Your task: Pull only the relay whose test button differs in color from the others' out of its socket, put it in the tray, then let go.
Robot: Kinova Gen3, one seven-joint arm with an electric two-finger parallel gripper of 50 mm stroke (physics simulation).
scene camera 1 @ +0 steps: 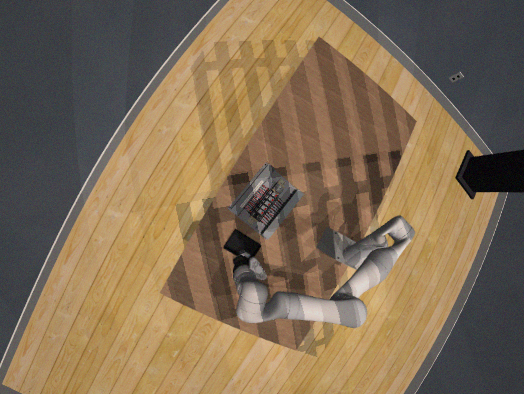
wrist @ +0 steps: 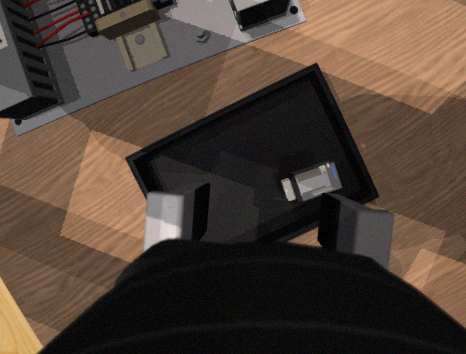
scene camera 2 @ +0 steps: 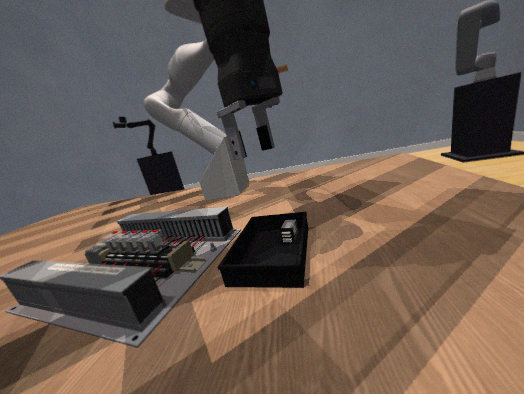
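Pixels of known places: gripper, between the fingertips: [scene camera 1: 244, 256] [wrist: 263, 212] [scene camera 2: 255, 153]; arm's base, origin of its link: [scene camera 1: 349, 257] [scene camera 2: 225, 147].
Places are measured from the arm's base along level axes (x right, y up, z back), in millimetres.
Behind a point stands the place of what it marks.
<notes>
The relay with the blue test button [scene camera 2: 288, 231] {z -435, x -299, y -144 mm} [wrist: 317, 181] {z -415, x -297, y -140 mm} is a small clear-and-grey block. It lies inside the black tray [scene camera 1: 242, 241] {z -471, x -256, y -167 mm} [scene camera 2: 265, 276] {z -540, x -285, y -152 mm} [wrist: 221, 113] {z -462, x -220, y -135 mm}, near one end, and looks tipped on its side with its blue button toward the tray wall in the wrist view. My gripper [scene camera 2: 254, 149] {z -457, x -278, y -3 mm} [wrist: 263, 212] {z -457, x -278, y -3 mm} is open and empty, above the tray and apart from the relay. The other relays [scene camera 1: 268, 200] {z -503, x -7, y -102 mm} [scene camera 2: 132, 242] {z -504, x -28, y -113 mm}, with red buttons, stand in a row in their sockets on the panel. They do not show clearly in the wrist view.
The grey panel plate [scene camera 2: 170, 292] {z -560, x -140, y -167 mm} [wrist: 95, 100] {z -556, x -163, y -167 mm} lies beside the tray. It carries a grey wire duct [scene camera 2: 80, 287] {z -619, x -76, y -108 mm} along its near edge and a slotted duct [scene camera 2: 175, 222] {z -413, x -48, y -120 mm} behind the relays. The arm's pale base [scene camera 2: 225, 175] {z -97, x -24, y -90 mm} stands farther back on the wooden table.
</notes>
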